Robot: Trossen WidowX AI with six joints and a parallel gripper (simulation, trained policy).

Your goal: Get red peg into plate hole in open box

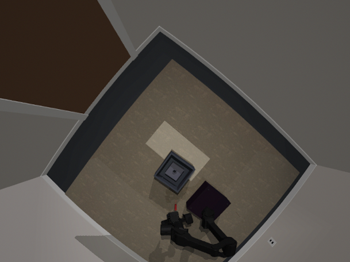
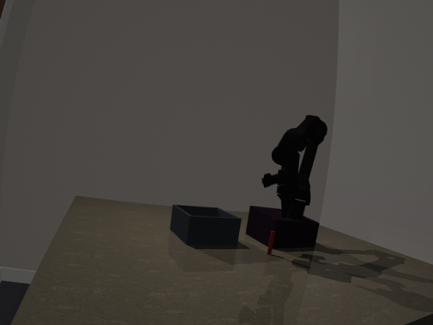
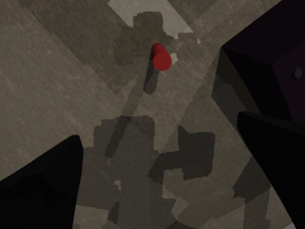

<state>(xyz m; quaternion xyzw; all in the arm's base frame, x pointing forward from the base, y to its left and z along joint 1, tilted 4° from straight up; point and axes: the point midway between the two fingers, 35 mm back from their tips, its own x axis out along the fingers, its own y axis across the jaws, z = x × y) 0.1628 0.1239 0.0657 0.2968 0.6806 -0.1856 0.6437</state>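
The red peg lies 9 cm below my gripper tip, 2 cm to the right of it and 2 cm ahead of it. The rest, counted from my gripper tip: dark box (23 cm to the right, 17 cm ahead, 11 cm below); plate (23 cm to the right, 17 cm ahead, 9 cm below).
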